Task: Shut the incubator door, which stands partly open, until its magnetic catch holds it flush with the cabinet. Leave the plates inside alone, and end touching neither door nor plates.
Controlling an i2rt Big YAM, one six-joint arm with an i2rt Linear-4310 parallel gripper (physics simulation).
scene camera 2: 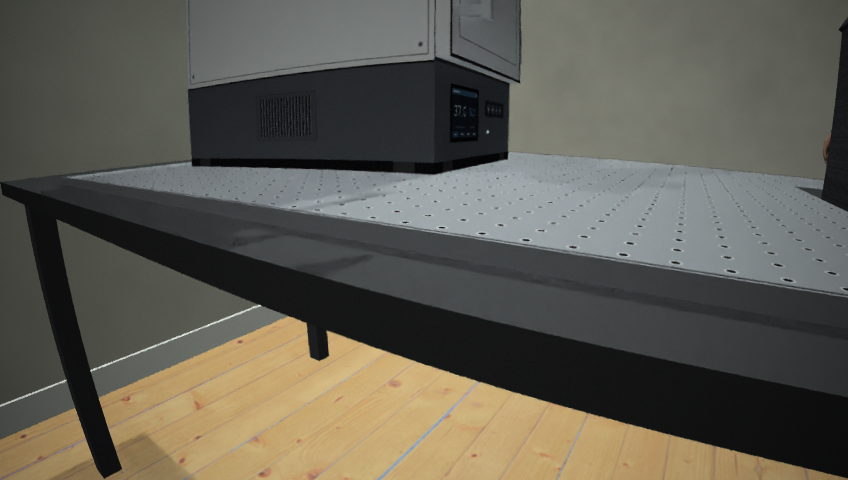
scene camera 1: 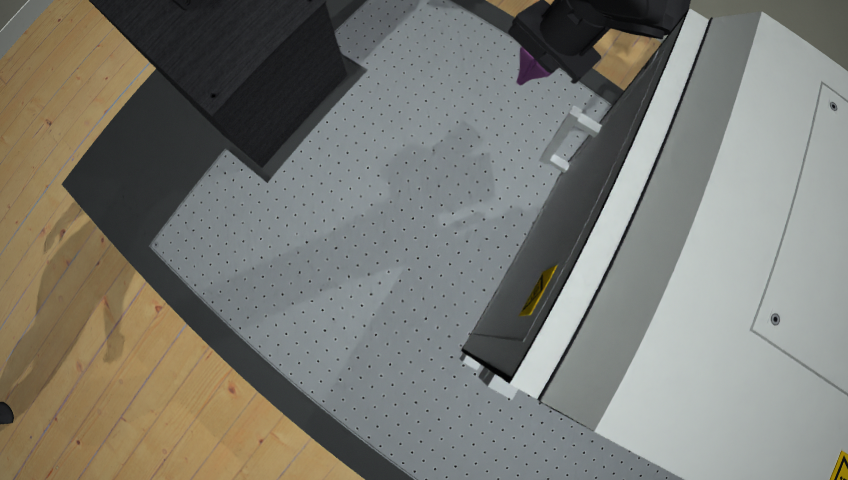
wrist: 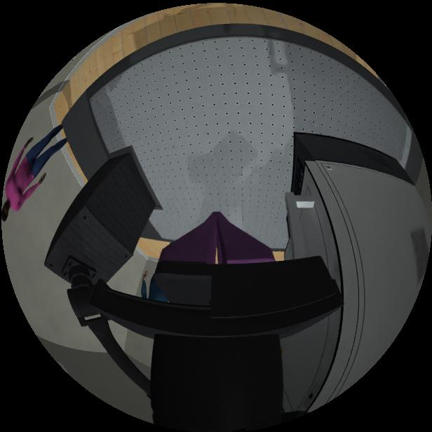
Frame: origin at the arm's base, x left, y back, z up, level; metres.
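Where they show: gripper, fingertip midpoint: (scene camera 1: 520, 82).
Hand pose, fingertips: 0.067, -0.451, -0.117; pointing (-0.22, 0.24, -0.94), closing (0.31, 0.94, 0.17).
After its pixels a point has its place, as x, y, z.
The incubator door (scene camera 1: 595, 184) @(-0.114, -0.551, 0.077) (scene camera 2: 495, 42) @(-0.129, -0.550, -0.192) (wrist: 315, 235) lies along the front of the cabinet (scene camera 1: 731, 178) @(-0.112, -0.610, 0.173) (scene camera 2: 309, 35) @(0.026, -0.768, -0.192) (wrist: 385, 235). A thin, even dark seam runs along its edge in the first scene view; no wide gap shows, but a very small one cannot be ruled out. The door handle (scene camera 1: 587, 123) @(0.011, -0.544, -0.048) (scene camera 2: 479, 8) @(0.020, -0.534, -0.179) (wrist: 293, 220) stands out from the door. My gripper (scene camera 1: 523, 78) @(0.067, -0.451, -0.117) (wrist: 216, 217), with purple fingers, is shut and empty, beside the handle with visible space between them. The gripper does not show in the second scene view. The plates inside are hidden.
A dark block (scene camera 1: 267, 101) @(-0.065, -0.079, -0.246) (wrist: 102, 215) stands across the perforated board (scene camera 1: 333, 261) @(-0.242, -0.283, -0.377) (scene camera 2: 595, 208) @(0.195, -0.395, -0.377) (wrist: 200, 90) from the incubator. The arm's dark links (scene camera 1: 642, 13) @(0.009, -0.527, 0.140) pass close to the door's far end. A person in pink (wrist: 20, 175) is beyond the table.
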